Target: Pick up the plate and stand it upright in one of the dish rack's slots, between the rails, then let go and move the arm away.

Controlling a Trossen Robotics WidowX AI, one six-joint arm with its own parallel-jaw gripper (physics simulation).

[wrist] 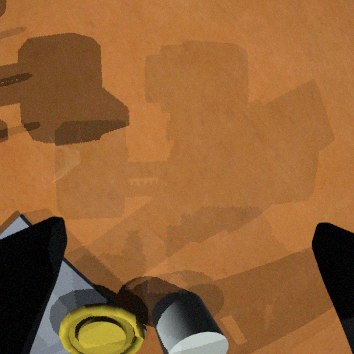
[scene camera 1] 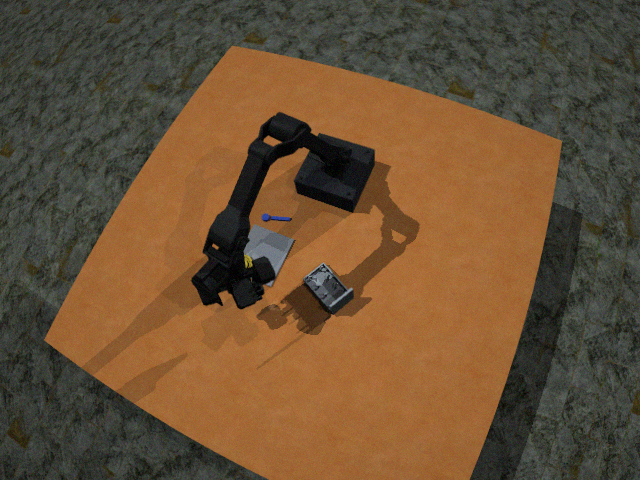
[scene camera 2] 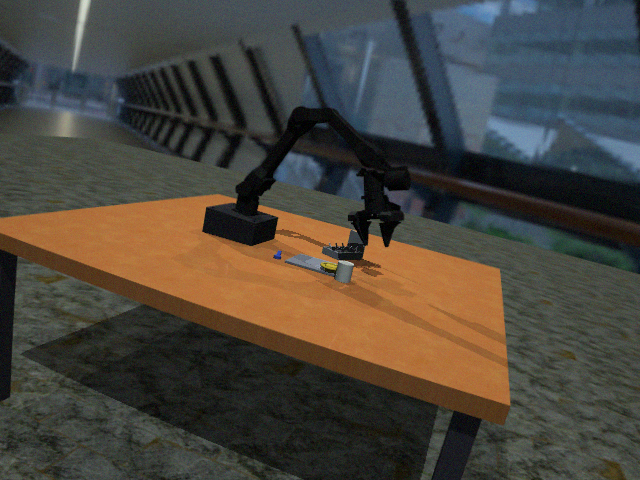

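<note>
The small round yellow plate [scene camera 1: 248, 261] [scene camera 2: 328, 266] [wrist: 102, 334] lies face up at one end of a flat grey board [scene camera 1: 281, 248] [scene camera 2: 302, 260] [wrist: 75, 281]. The arm covers part of it in scene view 1. The grey dish rack [scene camera 1: 342, 301] [scene camera 2: 354, 239], a small tray with thin rails and a tall end wall, stands apart from the board. My gripper [scene camera 2: 376, 244] [wrist: 194, 235] is wide open and empty, pointing down well above the table. In the wrist view the plate is low, near the left finger. The gripper's fingertips are hard to make out in scene view 1.
A white cylinder [scene camera 2: 344, 272] [wrist: 187, 320] stands close beside the plate, at the board's end. A blue spoon-like thing [scene camera 1: 276, 218] [scene camera 2: 278, 255] lies off the board's other end, towards the arm's black base [scene camera 1: 330, 183] [scene camera 2: 240, 224]. Everything is on an orange table [scene camera 1: 413, 361] [scene camera 2: 206, 289].
</note>
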